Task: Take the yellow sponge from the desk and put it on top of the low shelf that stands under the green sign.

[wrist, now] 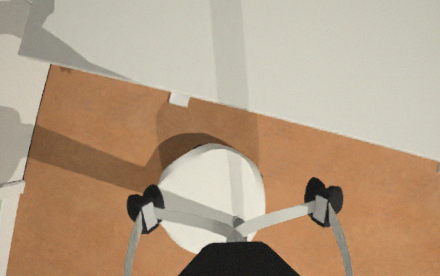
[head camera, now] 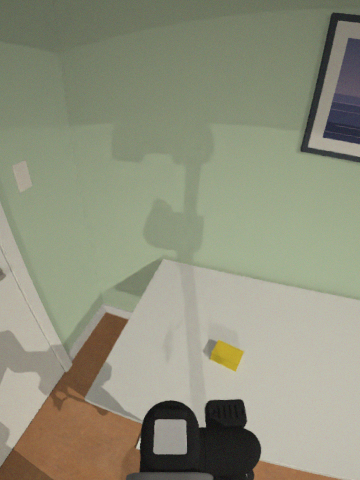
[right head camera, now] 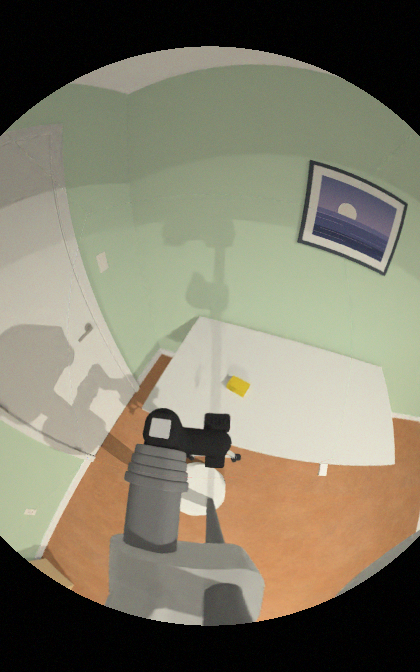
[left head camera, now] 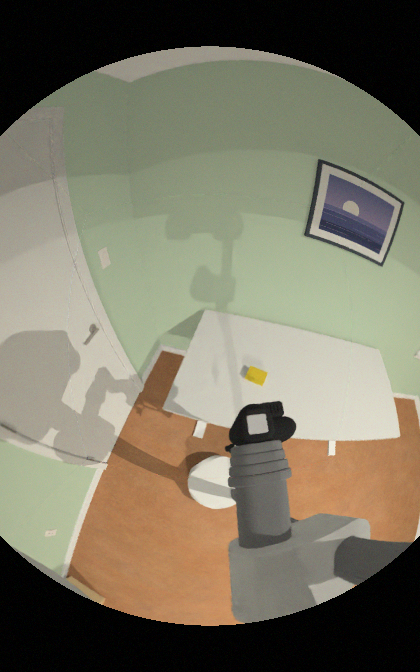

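Pixels of known places: gripper, between the fingertips: (wrist: pixel 233 197); robot's base, origin of its link: (wrist: pixel 213 192).
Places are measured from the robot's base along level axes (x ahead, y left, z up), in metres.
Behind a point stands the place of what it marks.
The yellow sponge (head camera: pixel 227 355) {x 0.537, y -0.199, z 0.738 m} (left head camera: pixel 256 376) (right head camera: pixel 238 386) lies on the white desk (head camera: pixel 300 400) {x 0.381, y -0.434, z 0.692 m} (left head camera: pixel 345 400) (right head camera: pixel 330 420) (wrist: pixel 350 60) {x 0.340, y -0.282, z 0.693 m}, left of the desk's middle. My gripper (wrist: pixel 233 197) {x 0.172, y -0.087, z 0.846 m} points down, its two fingertips wide apart and empty, in the wrist view. It hangs in front of the desk's near edge, above the floor and the white round base; the sponge does not show in the wrist view. In the head views the wrist hides most of the gripper. The low shelf and the green sign do not show in these views.
A white door (left head camera: pixel 35 280) (right head camera: pixel 30 280) stands at the left. A framed picture (head camera: pixel 350 90) {x 0.947, y -0.576, z 1.559 m} (left head camera: pixel 356 212) (right head camera: pixel 353 217) hangs on the green wall behind the desk. The round white object (left head camera: pixel 210 482) (right head camera: pixel 205 485) (wrist: pixel 215 175) {x 0.100, y -0.026, z 0.187 m} is on the wooden floor below the arm. A light brown box edge shows at lower left.
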